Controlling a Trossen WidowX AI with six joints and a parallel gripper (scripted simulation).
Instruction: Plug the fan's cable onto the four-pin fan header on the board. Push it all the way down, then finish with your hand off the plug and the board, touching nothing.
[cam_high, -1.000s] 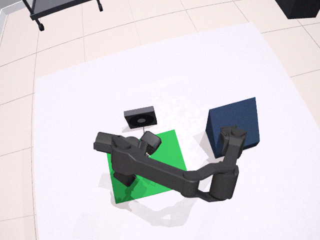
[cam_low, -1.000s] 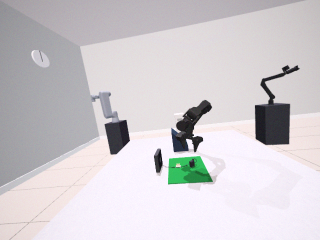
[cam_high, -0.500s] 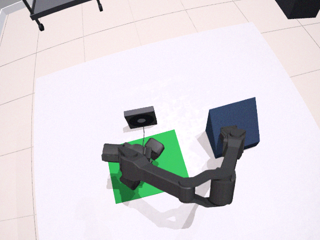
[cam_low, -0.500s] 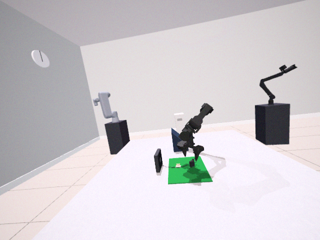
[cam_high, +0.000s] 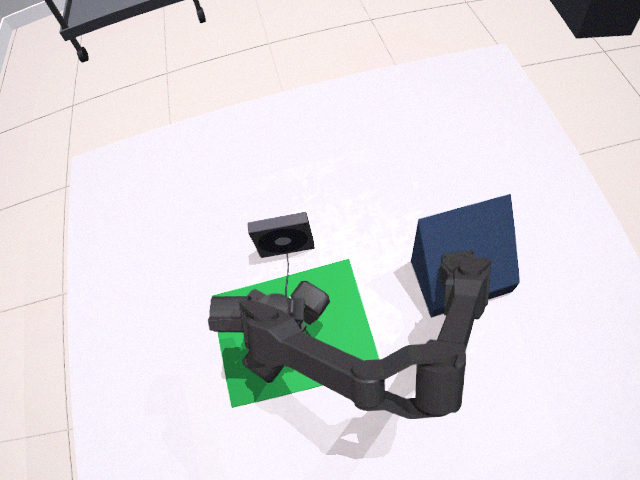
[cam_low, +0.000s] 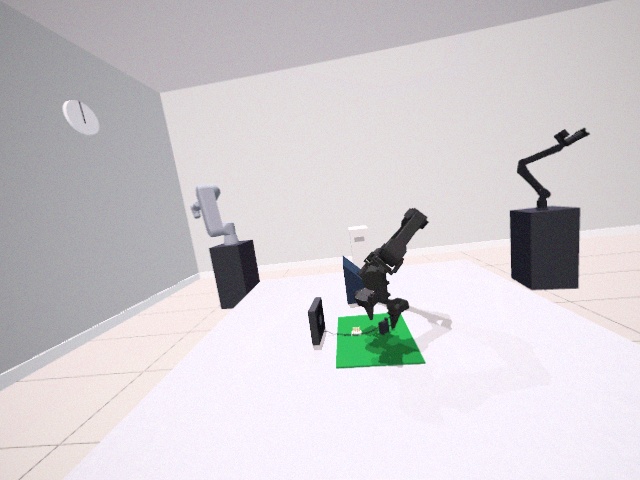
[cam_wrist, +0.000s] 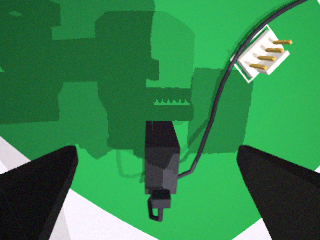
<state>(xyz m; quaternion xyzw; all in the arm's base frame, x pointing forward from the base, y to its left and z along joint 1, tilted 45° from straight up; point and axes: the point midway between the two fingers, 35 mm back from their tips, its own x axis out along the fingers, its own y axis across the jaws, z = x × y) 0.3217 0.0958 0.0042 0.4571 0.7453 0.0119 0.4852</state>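
The dark plug lies 1 cm behind my gripper tip, 1 cm to the left of it and 2 cm below it. Round my gripper tip: white four-pin header 1 cm behind, 9 cm to the right, 4 cm below; then black fan 21 cm to the right, 2 cm above; then green board 1 cm ahead, 3 cm to the right, 5 cm below.
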